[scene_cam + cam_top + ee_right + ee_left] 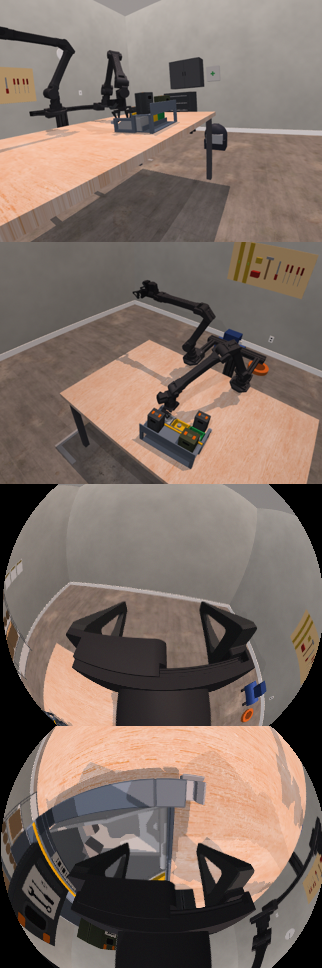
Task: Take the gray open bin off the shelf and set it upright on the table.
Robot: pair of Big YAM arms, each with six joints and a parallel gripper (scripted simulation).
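Now: left hand 80 mm short of the gray open bin, 10 mm to the right of it and 10 mm above it. From my left hand the other things lie so: yellow bin 60 mm ahead, 120 mm to the left, 10 mm below; then gray shelf 90 mm ahead, 130 mm to the left, 10 mm above; then green bin 50 mm ahead, 230 mm to the left, 10 mm below.
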